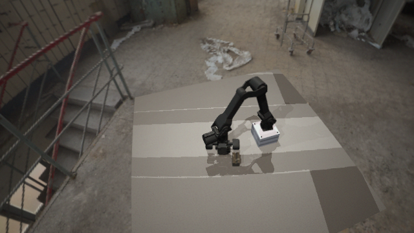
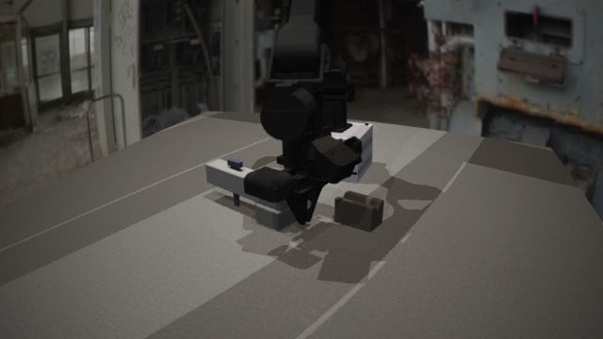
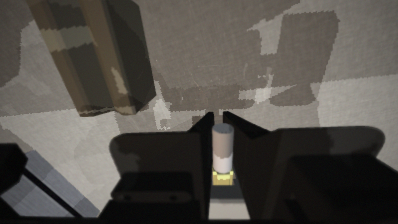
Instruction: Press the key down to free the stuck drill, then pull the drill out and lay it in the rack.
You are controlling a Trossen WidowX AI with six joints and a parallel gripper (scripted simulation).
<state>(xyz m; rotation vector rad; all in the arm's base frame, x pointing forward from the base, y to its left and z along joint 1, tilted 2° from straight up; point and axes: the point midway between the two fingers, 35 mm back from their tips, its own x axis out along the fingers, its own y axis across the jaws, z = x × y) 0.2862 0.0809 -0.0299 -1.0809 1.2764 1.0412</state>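
Now: the drill 50 mm to the right of my gripper tip, 30 mm above it and 10 mm behind it. From my gripper tip the other things lie so: dark blue T-shaped key: 150 mm to the right, 40 mm above, 30 mm behind; dark rack: 60 mm to the left, 60 mm behind; grey fixture block: 110 mm to the right, 30 mm above, 20 mm behind.
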